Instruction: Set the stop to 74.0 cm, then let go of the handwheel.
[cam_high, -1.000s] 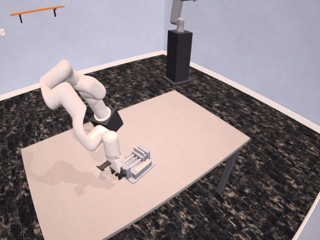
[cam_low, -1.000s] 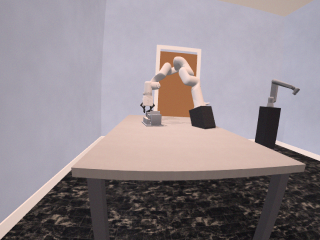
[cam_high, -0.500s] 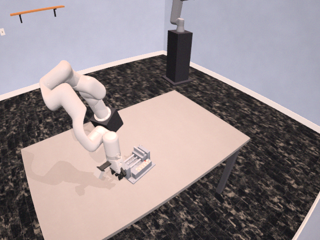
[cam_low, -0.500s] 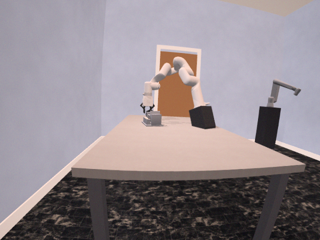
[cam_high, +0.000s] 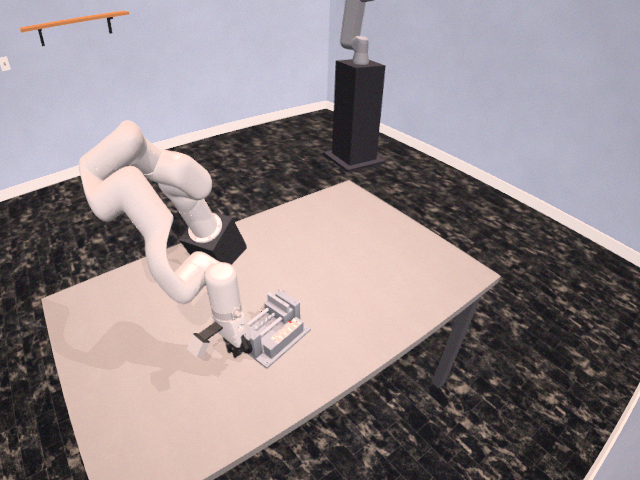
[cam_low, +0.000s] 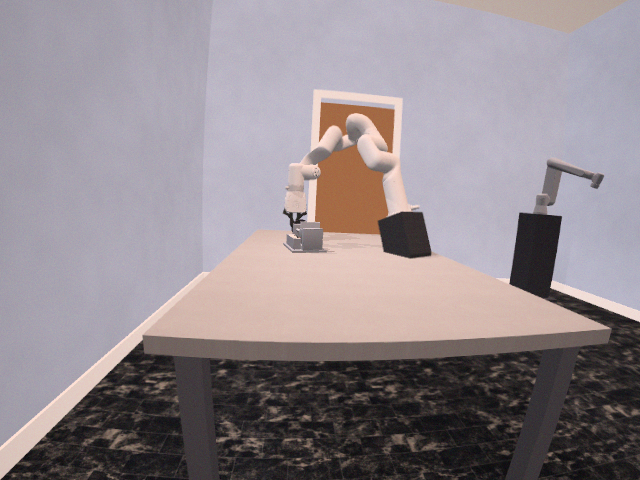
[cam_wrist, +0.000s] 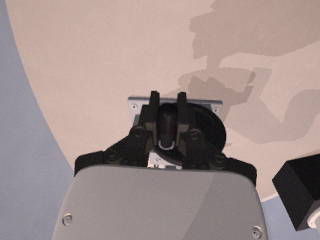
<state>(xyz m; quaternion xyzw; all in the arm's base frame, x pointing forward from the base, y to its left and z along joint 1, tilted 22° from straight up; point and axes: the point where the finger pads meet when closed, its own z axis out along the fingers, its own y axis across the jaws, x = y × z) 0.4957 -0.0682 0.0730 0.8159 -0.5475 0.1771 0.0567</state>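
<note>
The handwheel knob lies 1 cm to the left of my hand. The rest, counted from my hand: sliding stop block 18 cm to the left, 8 cm behind, 1 cm below; black handwheel 2 cm to the left, 1 cm below, 1 cm behind.
</note>
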